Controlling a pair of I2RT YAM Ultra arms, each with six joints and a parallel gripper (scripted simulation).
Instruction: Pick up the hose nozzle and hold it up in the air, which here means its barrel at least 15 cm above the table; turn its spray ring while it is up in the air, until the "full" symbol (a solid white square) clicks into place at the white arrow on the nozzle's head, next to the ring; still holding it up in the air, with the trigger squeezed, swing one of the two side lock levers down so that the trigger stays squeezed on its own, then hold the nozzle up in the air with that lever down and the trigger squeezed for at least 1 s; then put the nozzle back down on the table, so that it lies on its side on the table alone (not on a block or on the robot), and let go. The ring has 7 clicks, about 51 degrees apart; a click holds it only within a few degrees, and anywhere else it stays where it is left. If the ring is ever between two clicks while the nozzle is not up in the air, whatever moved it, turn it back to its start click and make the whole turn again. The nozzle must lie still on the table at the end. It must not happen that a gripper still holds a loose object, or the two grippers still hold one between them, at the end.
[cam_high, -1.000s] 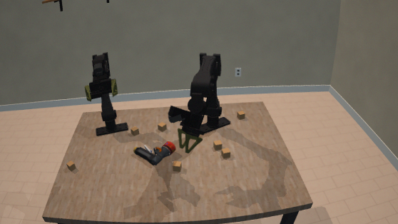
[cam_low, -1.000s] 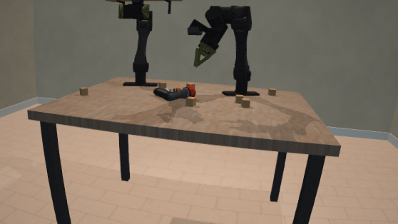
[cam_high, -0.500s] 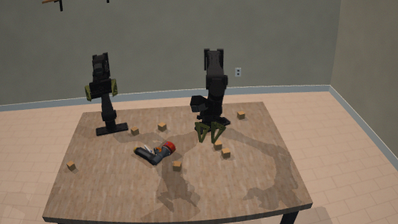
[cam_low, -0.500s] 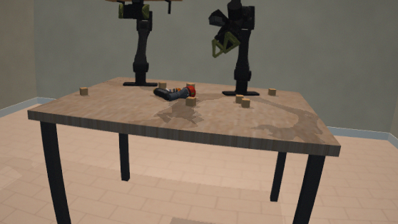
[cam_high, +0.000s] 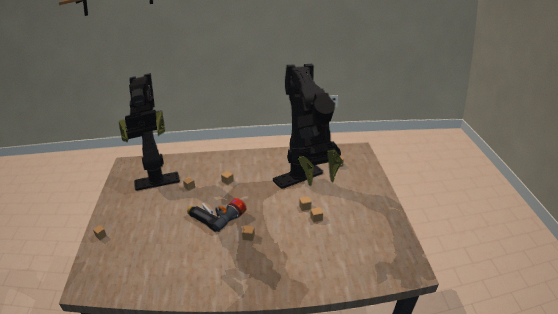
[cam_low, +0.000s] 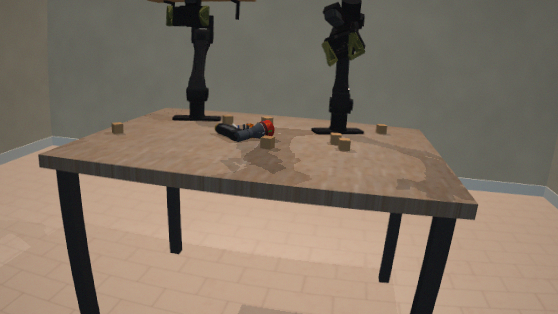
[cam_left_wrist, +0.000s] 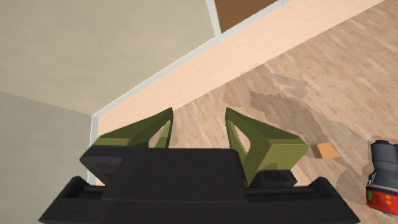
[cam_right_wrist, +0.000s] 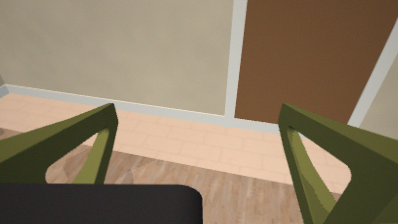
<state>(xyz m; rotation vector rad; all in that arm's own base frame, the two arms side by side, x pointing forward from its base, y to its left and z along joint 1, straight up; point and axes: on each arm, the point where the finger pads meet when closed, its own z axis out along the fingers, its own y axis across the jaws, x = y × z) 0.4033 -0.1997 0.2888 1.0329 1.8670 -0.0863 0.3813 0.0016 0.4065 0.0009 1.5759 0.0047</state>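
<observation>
My right gripper is now 130 mm past the white trigger, 150 mm to the right of it and 380 mm above it. The rest, counted from my right hand: red spray ring 150 mm behind, 240 mm to the left, 380 mm below.
</observation>
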